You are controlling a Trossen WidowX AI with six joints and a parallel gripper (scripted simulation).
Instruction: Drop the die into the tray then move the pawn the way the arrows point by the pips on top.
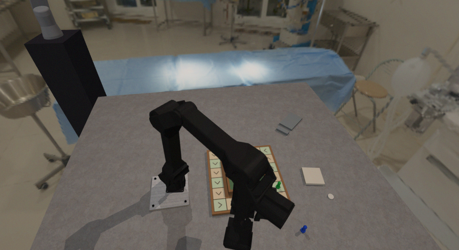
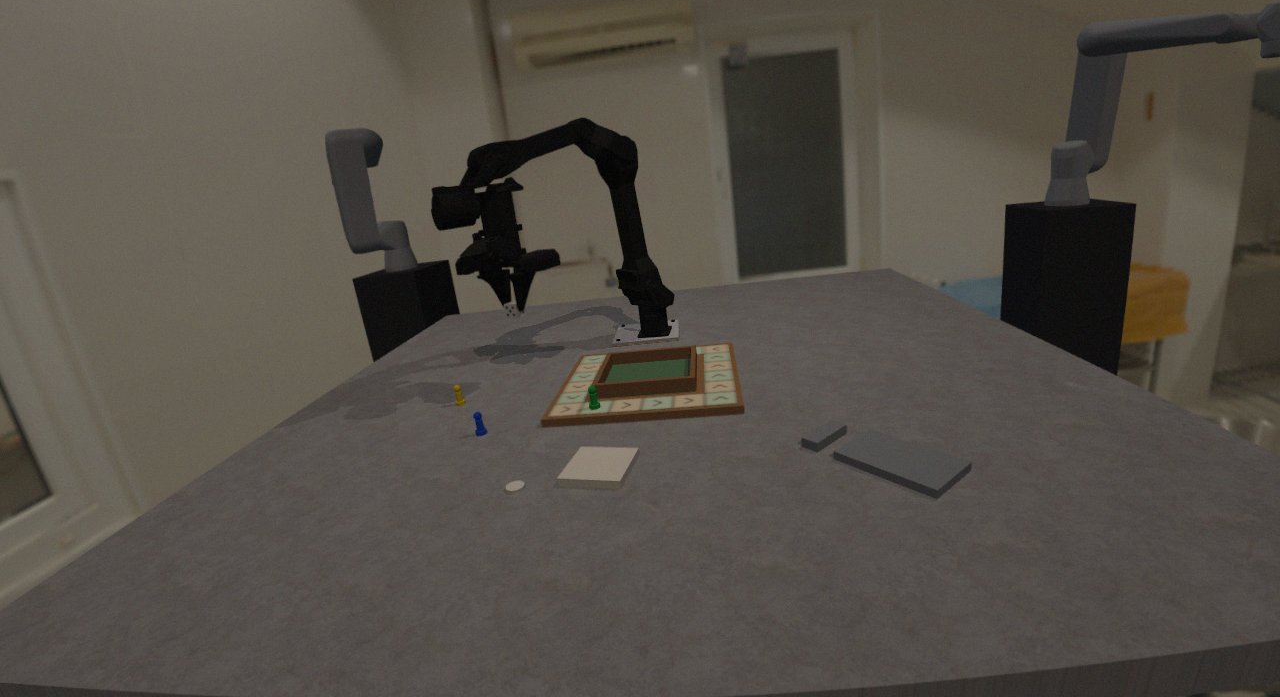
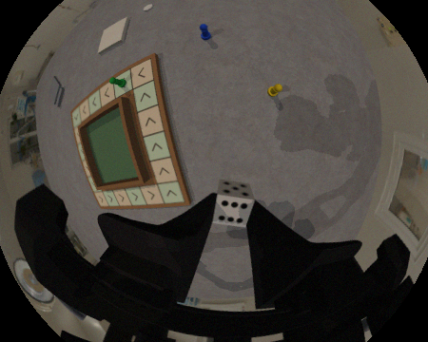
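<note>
The green pawn lies 17 cm ahead of my gripper tip, 17 cm to the left of it and 10 cm below it. Also, from my gripper tip: yellow pawn 11 cm ahead, 8 cm to the right, 11 cm below; then blue pawn 22 cm ahead, 1 cm to the left, 11 cm below; then white die right at my gripper tip.
</note>
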